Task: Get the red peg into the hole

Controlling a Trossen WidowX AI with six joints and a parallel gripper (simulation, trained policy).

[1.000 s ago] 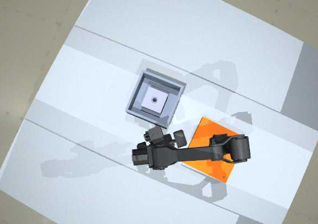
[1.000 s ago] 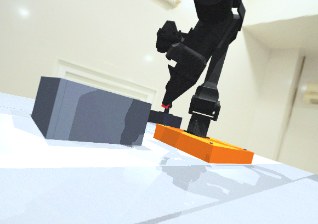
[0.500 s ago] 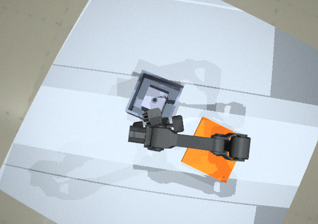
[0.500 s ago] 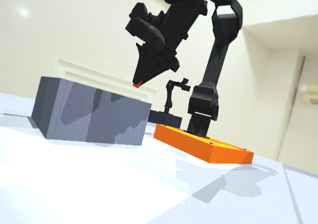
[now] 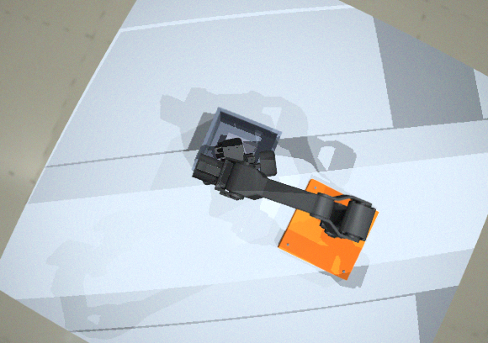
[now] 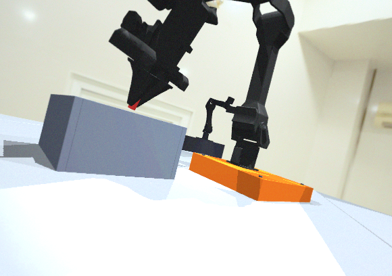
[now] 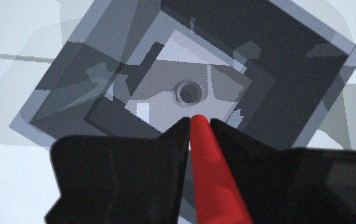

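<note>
My gripper tip is now 3 cm below the red peg and 1 cm to the right of it. Also, from my gripper tip: grey box (9 cm below, 2 cm to the right, 2 cm ahead).
</note>
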